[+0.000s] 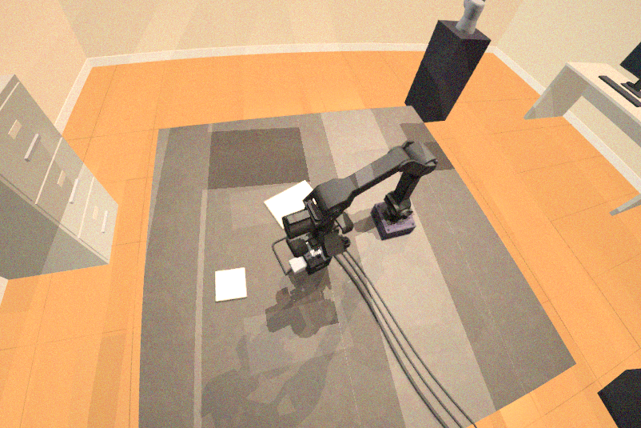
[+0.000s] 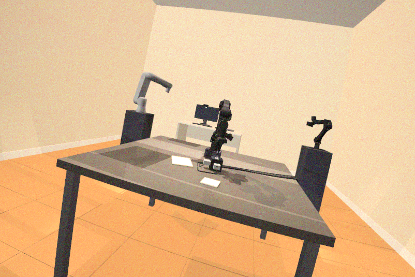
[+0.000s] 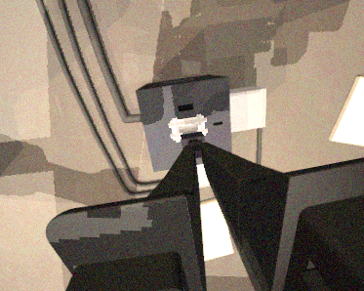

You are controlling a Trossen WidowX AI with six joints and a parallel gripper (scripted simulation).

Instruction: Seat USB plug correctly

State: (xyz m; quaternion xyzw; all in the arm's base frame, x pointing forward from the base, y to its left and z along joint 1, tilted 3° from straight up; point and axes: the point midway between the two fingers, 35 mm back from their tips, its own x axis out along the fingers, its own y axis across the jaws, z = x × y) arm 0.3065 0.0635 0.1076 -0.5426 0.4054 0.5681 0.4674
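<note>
Right now my gripper tip is 2 cm above the USB plug. From my gripper tip the other things lie so: white sheet (1 cm ahead, 23 cm to the right, 12 cm below).
</note>
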